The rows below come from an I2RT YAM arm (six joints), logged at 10 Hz.
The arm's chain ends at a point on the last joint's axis. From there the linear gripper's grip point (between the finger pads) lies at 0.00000 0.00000 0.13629 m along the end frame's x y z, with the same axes.
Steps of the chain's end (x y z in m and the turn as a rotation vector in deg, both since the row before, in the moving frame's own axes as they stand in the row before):
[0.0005 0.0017 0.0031 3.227 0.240 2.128]
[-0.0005 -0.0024 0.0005 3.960 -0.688 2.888]
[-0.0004 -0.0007 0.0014 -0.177 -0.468 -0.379]
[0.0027 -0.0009 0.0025 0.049 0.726 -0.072]
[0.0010 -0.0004 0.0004 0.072 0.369 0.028]
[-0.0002 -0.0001 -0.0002 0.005 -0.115 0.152]
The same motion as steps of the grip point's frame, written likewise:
[0.0012 -0.0060 0.0029 3.227 0.240 2.128]
[-0.0019 -0.0118 0.0002 3.960 -0.688 2.888]
[-0.0015 -0.0003 0.0014 -0.177 -0.468 -0.379]
[0.0044 -0.0010 0.0025 0.049 0.726 -0.072]
[0.0019 -0.0006 0.0004 0.072 0.369 0.028]
[-0.0005 -0.0001 -0.0002 0.005 -0.115 0.152]

